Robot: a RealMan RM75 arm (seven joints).
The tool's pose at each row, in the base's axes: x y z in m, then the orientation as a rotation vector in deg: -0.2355, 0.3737, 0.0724, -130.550, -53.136, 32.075; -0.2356, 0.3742, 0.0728, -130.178, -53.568, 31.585; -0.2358, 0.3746, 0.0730, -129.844, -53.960, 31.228; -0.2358, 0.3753, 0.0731, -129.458, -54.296, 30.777; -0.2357, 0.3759, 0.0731, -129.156, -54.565, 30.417; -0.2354, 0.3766, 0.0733, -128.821, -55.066, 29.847; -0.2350, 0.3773, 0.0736, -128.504, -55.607, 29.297; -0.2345, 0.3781, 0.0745, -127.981, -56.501, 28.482; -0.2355, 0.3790, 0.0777, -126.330, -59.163, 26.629; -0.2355, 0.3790, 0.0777, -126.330, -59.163, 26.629; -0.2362, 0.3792, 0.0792, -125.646, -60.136, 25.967; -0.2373, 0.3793, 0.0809, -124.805, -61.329, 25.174; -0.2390, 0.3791, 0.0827, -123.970, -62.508, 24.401; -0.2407, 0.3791, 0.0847, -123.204, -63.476, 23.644; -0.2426, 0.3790, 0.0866, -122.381, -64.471, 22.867; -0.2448, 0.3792, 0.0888, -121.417, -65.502, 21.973
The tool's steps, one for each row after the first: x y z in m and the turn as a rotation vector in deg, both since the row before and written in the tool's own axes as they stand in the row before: 0.0002, -0.0006, 0.0000, 0.084, 0.240, -0.541; 0.0001, -0.0005, 0.0001, 0.082, 0.155, -0.466; 0.0005, -0.0005, 0.0002, 0.136, 0.246, -0.481; 0.0005, -0.0003, 0.0002, 0.102, 0.195, -0.382; 0.0007, -0.0004, 0.0000, 0.004, 0.266, -0.590; 0.0008, -0.0004, -0.0002, -0.028, 0.235, -0.600; 0.0008, -0.0008, -0.0006, -0.041, 0.319, -0.967; -0.0002, -0.0032, -0.0014, -0.002, 0.540, -2.763; 0.0000, 0.0000, 0.0000, 0.000, 0.000, 0.000; -0.0003, -0.0015, -0.0006, 0.054, 0.191, -1.041; -0.0006, -0.0018, -0.0006, 0.059, 0.217, -1.273; -0.0012, -0.0021, -0.0004, 0.051, 0.202, -1.258; -0.0010, -0.0024, -0.0005, 0.073, 0.259, -1.103; -0.0012, -0.0024, -0.0004, 0.095, 0.267, -1.150; -0.0010, -0.0029, -0.0003, 0.158, 0.352, -1.268
